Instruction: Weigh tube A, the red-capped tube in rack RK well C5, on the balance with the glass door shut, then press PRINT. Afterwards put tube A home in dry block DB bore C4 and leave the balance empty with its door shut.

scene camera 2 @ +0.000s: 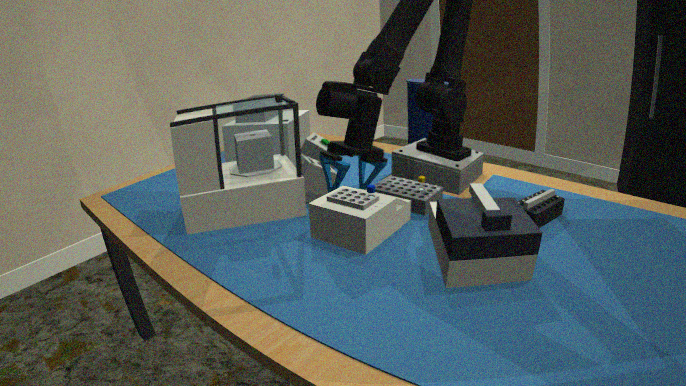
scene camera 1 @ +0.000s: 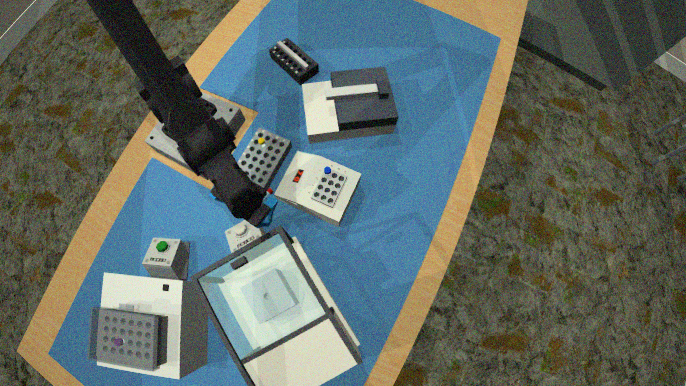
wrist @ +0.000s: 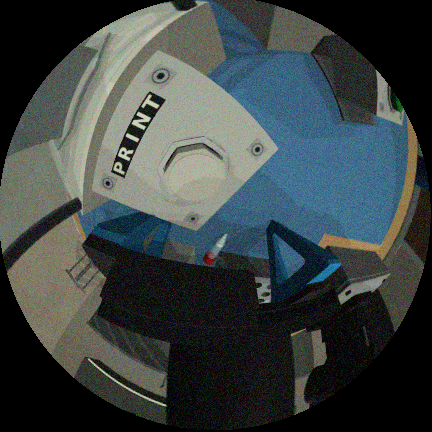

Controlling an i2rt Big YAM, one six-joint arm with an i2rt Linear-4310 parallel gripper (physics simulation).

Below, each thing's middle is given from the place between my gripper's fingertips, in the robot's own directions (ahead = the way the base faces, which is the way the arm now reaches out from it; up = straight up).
Labels:
Right now my hand is 10 cm past the green-button box (scene camera 1: 166, 258), 20 cm to the left of it and 3 cm below it. Also, from my hand: white and dark grey device (scene camera 1: 356, 103) (5 cm ahead, 32 cm to the left, 4 cm above).

